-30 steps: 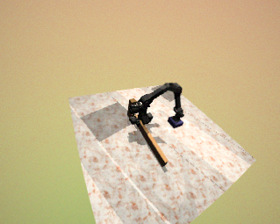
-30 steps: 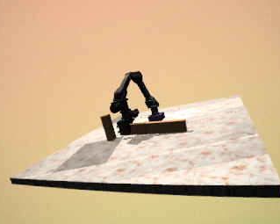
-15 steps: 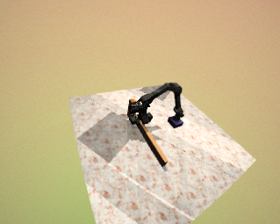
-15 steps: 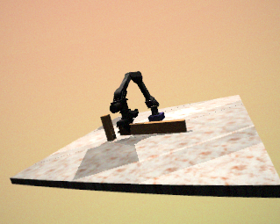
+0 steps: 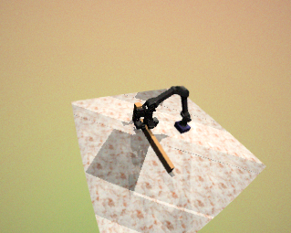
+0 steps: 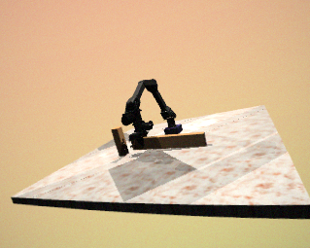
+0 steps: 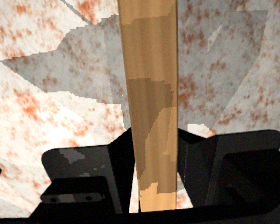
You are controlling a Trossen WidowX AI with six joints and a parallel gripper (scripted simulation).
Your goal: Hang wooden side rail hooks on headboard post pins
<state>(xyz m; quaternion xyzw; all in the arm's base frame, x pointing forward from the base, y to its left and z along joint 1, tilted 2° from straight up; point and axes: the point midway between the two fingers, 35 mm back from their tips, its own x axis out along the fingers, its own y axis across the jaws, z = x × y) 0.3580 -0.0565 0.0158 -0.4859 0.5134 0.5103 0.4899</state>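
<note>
The headboard post lies 16 cm to the right of my gripper tip and 4 cm above it.
</note>
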